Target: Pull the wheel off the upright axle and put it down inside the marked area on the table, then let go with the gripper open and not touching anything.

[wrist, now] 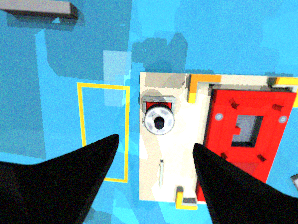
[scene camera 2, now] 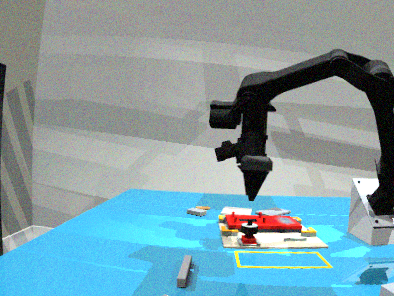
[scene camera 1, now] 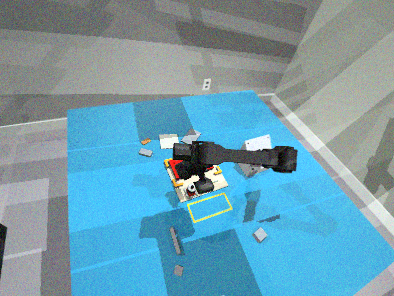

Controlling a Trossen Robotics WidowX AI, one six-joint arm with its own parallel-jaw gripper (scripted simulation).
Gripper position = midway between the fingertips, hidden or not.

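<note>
A red block (scene camera 2: 266, 224) is part of the scene in scene camera 2. The gripper (scene camera 2: 249, 198), which also appears in the wrist view (wrist: 155, 143), is open and holds nothing.
</note>
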